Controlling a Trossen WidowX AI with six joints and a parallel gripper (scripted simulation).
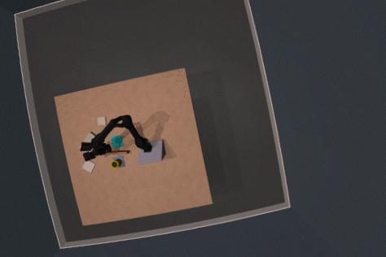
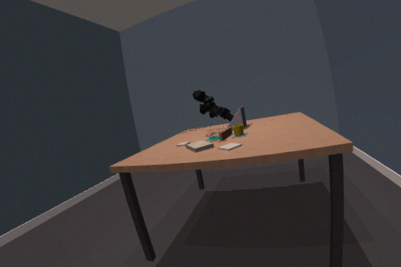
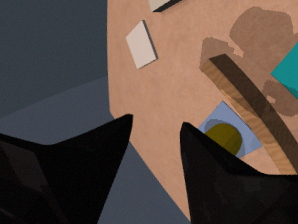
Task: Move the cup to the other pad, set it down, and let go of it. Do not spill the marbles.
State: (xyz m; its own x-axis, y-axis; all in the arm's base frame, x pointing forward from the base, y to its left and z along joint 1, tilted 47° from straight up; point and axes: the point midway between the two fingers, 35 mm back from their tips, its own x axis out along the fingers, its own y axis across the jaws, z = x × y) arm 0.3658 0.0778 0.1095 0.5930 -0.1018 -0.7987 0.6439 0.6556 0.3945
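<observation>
Right now the cup is 70 mm behind my gripper tip, 120 mm to the left of it and 140 mm below it. Also, from my gripper tip: wooden bar (70 mm behind, 20 mm to the left, 160 mm below); then blue pad (60 mm behind, 120 mm to the left, 180 mm below); then cyan pad (80 mm behind, 70 mm to the right, 180 mm below).
</observation>
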